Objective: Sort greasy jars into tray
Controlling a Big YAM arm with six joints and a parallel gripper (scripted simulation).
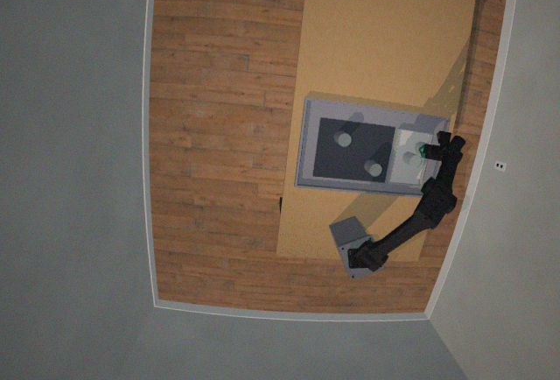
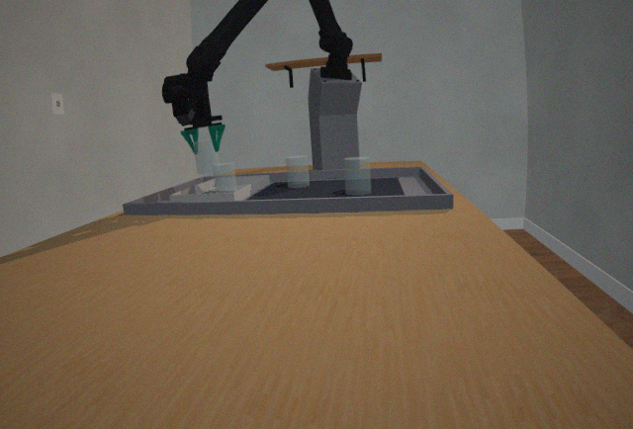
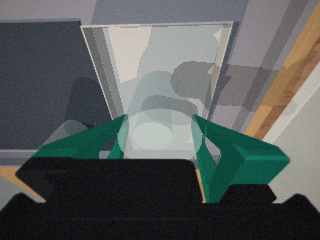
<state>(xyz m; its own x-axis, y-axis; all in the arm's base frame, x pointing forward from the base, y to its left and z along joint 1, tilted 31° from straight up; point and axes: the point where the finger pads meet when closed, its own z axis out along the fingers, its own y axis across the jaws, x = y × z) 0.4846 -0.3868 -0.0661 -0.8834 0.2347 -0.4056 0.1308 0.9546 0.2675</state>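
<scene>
Right now the pale tray is 13 cm below my hand, 7 cm behind it and 2 cm to the left of it. The rest, counted from my hand: dark drying mat: 34 cm to the left, 14 cm below, 3 cm behind; then rimmed steel table top: 23 cm to the left, 14 cm below, 3 cm behind.
</scene>
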